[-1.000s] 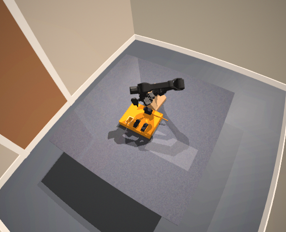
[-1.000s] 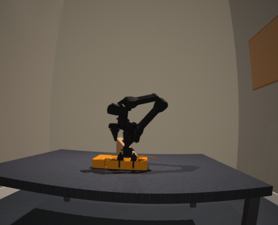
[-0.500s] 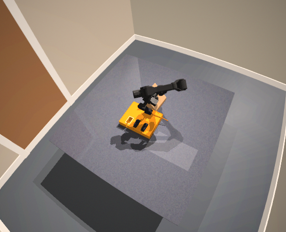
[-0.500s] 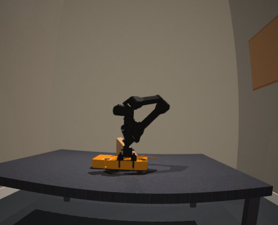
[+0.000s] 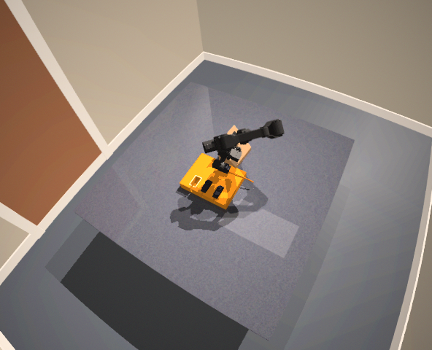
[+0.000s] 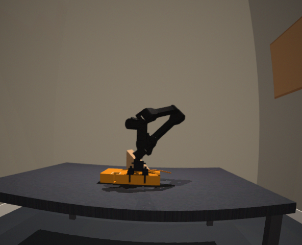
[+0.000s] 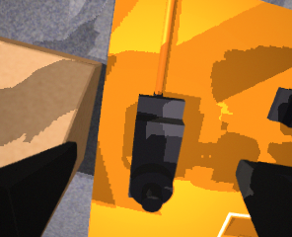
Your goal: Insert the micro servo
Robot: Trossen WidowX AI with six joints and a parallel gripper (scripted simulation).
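Now: gripper tip 3 cm short of the orange deck, 4 cm to the left of it and 10 cm above it.
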